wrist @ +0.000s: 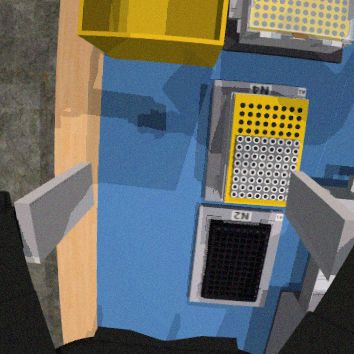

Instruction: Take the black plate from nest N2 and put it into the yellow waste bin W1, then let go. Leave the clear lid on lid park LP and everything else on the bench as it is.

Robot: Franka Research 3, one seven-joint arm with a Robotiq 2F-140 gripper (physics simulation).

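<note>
The black plate (pixel 236 262) sits flat in the grey nest labelled N2 (pixel 196 270), low and right of centre in the wrist view. My gripper (pixel 188 188) is open wide and empty, and hangs above the bench. The plate lies below the line between the fingertips in the view, nearer the right finger than the left one. Part of the yellow waste bin (pixel 152 49) shows at the top left; its upper part is cut off by the frame edge. The clear lid and lid park LP cannot be made out for certain.
A yellow rack with white-ringed tubes (pixel 267 152) stands in nest N4 (pixel 216 145), just above N2. A pale yellow plate (pixel 300 17) on a dark-based holder is at the top right. Grey and white equipment (pixel 322 282) lies partly behind the right finger. A wooden edge (pixel 77 145) runs along the left.
</note>
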